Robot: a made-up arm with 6 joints.
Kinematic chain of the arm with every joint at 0, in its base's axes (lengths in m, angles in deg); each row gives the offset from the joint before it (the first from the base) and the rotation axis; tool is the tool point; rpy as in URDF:
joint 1: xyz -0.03 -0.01 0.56 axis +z
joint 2: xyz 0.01 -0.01 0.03 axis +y
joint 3: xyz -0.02 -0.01 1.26 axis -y
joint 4: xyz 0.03 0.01 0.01 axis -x
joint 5: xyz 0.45 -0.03 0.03 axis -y
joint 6: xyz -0.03 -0.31 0 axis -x
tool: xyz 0 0.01 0.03 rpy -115.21 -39.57 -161.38
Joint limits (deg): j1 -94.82..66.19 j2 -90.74..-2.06 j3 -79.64..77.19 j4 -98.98..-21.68 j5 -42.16..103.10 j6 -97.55..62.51
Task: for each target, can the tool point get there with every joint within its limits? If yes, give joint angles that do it. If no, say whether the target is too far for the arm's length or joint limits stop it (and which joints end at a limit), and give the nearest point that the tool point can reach.
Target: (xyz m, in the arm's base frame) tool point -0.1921 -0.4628 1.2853
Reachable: yes | joints 34.71 -40.32 -43.87 -43.11 66.92 -52.97
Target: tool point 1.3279 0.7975 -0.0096
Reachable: no: joint limits stop it (at a limit: joint 1, joint 2, joint 3, joint 4, joint 5) | nearest point 0.0818 0.7109 0.3034 | short by 1.288 m
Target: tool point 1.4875 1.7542 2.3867
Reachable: no: too far | nearest point 0.1215 1.2098 1.7637 | short by 1.597 m
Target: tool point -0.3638 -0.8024 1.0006
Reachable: yes | joints 49.85 -81.73 -26.28 -48.87 19.99 14.94
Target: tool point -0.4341 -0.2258 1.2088
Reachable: yes | joints 9.64 -49.66 -32.67 -77.36 -5.78 -56.47
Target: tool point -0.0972 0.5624 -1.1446
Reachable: no: joint limits stop it (at a limit: joint 2, joint 3, joint 5, joint 6) | nearest point -0.1147 0.7113 0.2844 | short by 1.437 m
